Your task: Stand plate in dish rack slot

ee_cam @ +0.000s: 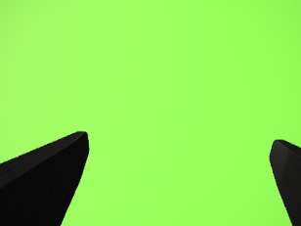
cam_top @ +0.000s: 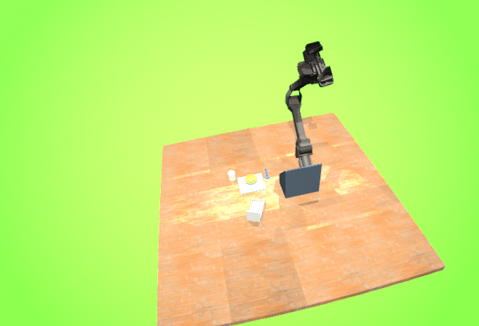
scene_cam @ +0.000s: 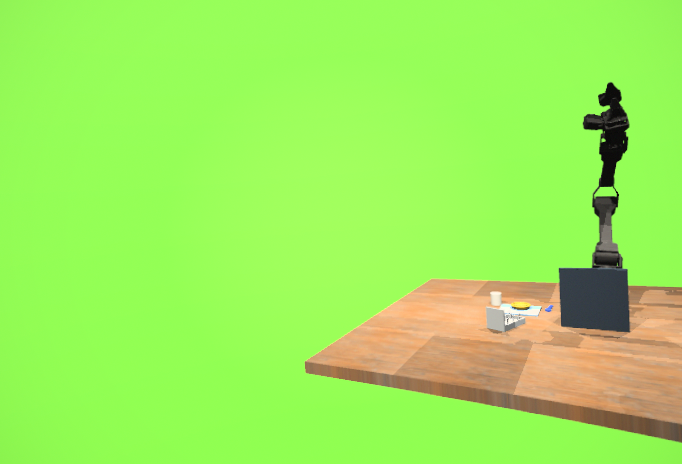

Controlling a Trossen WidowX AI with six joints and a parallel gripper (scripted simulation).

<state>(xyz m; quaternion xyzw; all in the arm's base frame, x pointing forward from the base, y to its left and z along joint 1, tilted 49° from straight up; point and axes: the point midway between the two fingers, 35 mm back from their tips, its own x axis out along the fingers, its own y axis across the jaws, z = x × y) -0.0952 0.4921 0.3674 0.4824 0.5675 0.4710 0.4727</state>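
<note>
My gripper tip is 77 cm above the yellow plate, 34 cm short of it and 16 cm to the left of it. Also, from my gripper tip: light blue mat: 79 cm below, 34 cm ahead, 14 cm to the right; then blue utensil: 78 cm below, 24 cm ahead, 20 cm to the right; then white dish rack: 77 cm below, 33 cm ahead, 6 cm to the left.
</note>
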